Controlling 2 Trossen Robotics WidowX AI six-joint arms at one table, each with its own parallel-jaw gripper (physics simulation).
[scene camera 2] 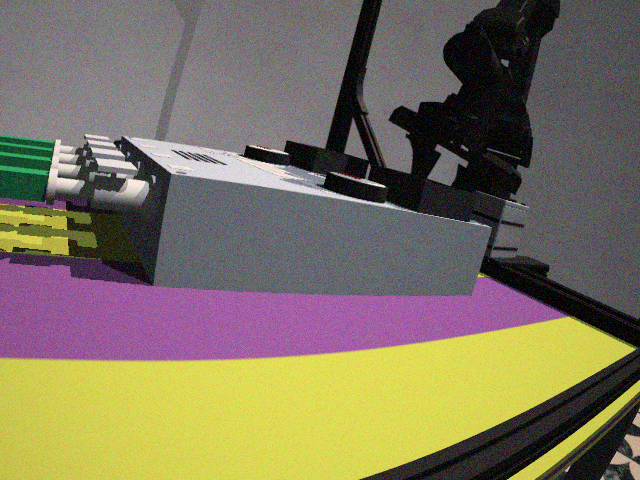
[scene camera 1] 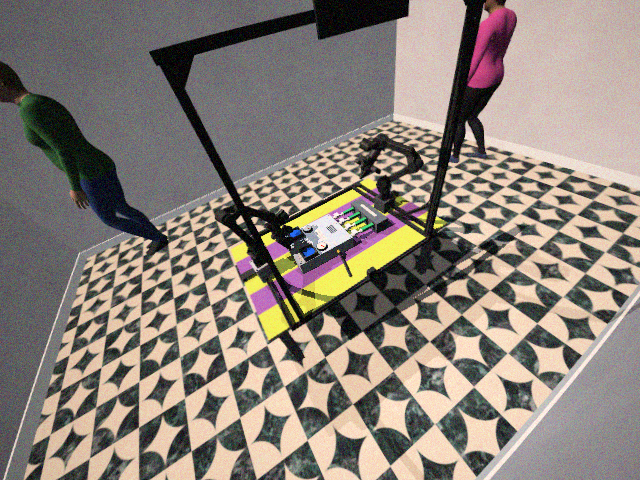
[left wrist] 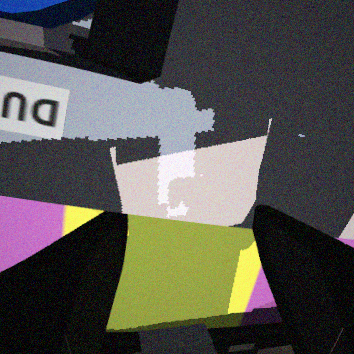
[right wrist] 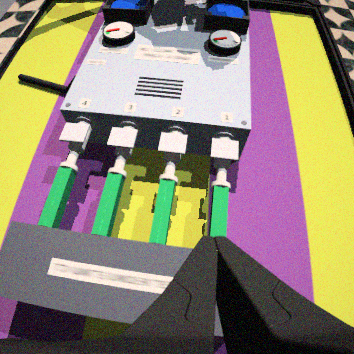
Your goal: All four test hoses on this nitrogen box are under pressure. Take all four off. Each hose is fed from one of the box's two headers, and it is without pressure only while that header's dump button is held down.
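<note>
The grey nitrogen box lies on the mat. Green hose 1, hose 2, hose 3 and hose 4 sit in its white fittings. Two blue dump buttons stand in black housings at the far end; part of one blue button shows in the left wrist view. My left gripper is low at that end, fingers part-way apart, nothing visible between them. My right gripper is shut and empty, above the hose side.
Two gauges with red needles sit on the box top. A grey block stands at the hoses' outer ends. A black rod sticks out beside the box. Black frame posts rise over the table.
</note>
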